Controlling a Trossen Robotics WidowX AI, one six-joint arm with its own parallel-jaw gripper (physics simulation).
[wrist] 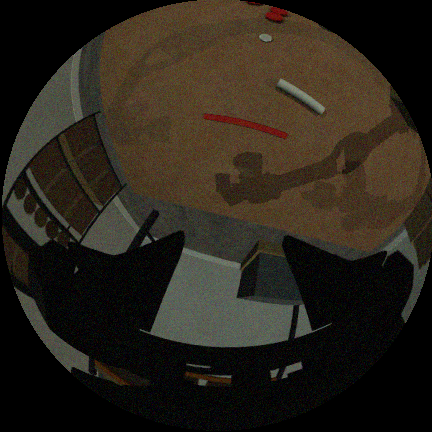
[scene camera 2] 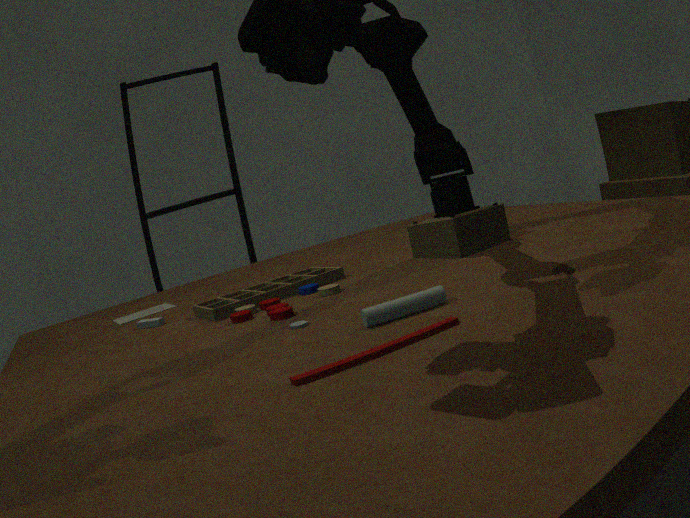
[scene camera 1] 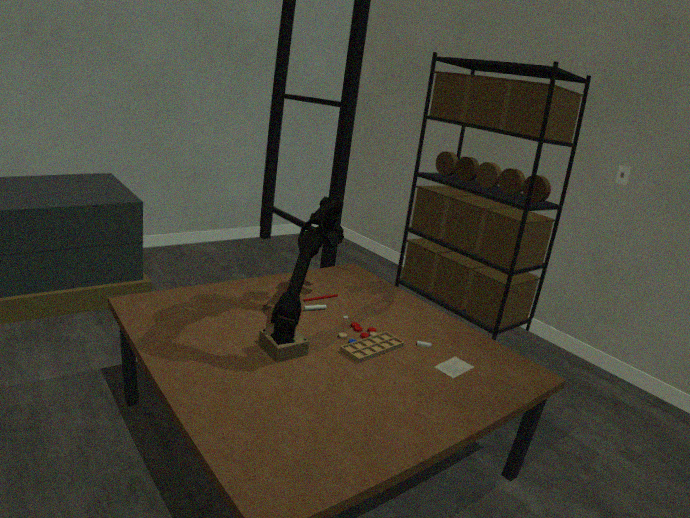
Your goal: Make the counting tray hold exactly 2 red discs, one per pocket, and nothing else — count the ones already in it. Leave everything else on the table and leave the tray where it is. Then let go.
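The wooden counting tray (scene camera 1: 381, 351) (scene camera 2: 206, 313) lies on the table; I can make out no disc in its pockets, though the view is dim. Several red discs lie close beside it, among them one red disc (scene camera 1: 371, 329) (scene camera 2: 241, 316) and a tight cluster of red discs (scene camera 1: 356, 326) (scene camera 2: 280, 312) (wrist: 275, 16). A blue disc (scene camera 1: 351, 340) (scene camera 2: 307, 288) and two beige discs, one beige disc (scene camera 1: 342, 335) (scene camera 2: 328, 289) farther from the other beige disc (scene camera 1: 373, 333) (scene camera 2: 245, 307), are also beside the tray. My gripper (wrist: 234, 238) is open and empty, high above the table and away from the discs.
A white disc (scene camera 1: 345, 316) (scene camera 2: 298, 323) (wrist: 265, 38), a white cylinder (scene camera 1: 315, 307) (scene camera 2: 404, 306) (wrist: 301, 96) and a red rod (scene camera 1: 320, 297) (scene camera 2: 373, 352) (wrist: 245, 123) lie near the discs. A short white cylinder (scene camera 1: 423, 344) (scene camera 2: 150, 322) and white square (scene camera 1: 454, 366) (scene camera 2: 144, 313) lie beyond the tray.
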